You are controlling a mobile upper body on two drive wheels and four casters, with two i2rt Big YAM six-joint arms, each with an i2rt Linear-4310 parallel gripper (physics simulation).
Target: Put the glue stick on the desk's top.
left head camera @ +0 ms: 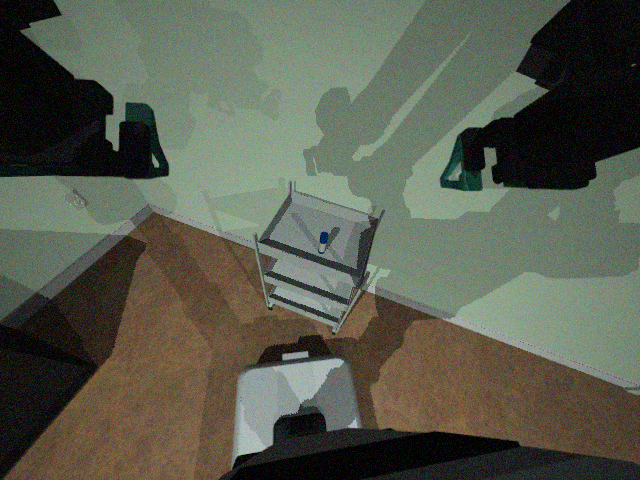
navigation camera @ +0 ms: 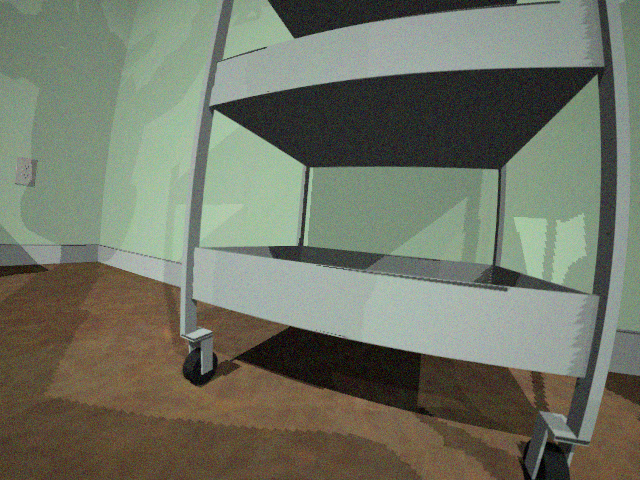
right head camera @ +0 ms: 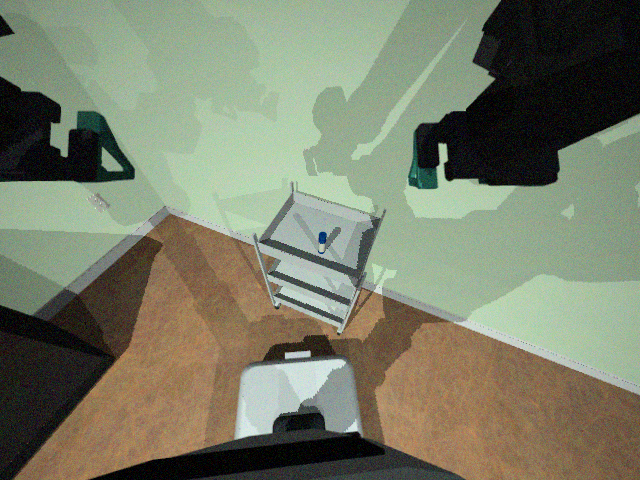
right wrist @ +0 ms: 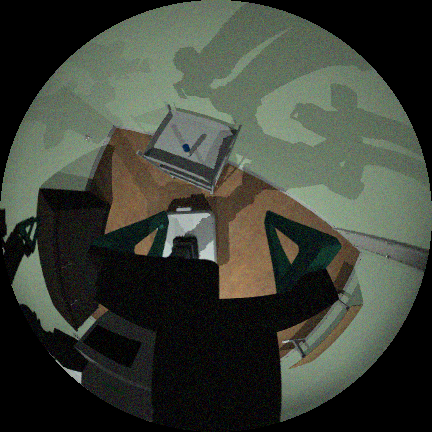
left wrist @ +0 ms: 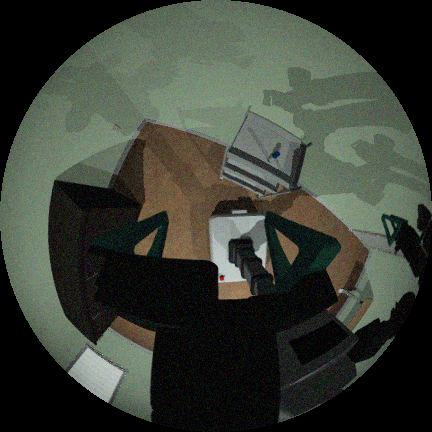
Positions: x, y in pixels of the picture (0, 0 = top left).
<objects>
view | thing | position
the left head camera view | my left gripper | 122, 169
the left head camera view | my right gripper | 472, 182
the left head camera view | grey three-tier cart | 320, 286
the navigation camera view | grey three-tier cart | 451, 91
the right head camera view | my left gripper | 92, 174
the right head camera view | my right gripper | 444, 179
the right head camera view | grey three-tier cart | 321, 285
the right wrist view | my left gripper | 36, 217
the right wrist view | my right gripper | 216, 215
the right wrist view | wooden desk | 351, 311
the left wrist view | my left gripper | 216, 216
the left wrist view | my right gripper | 385, 215
</objects>
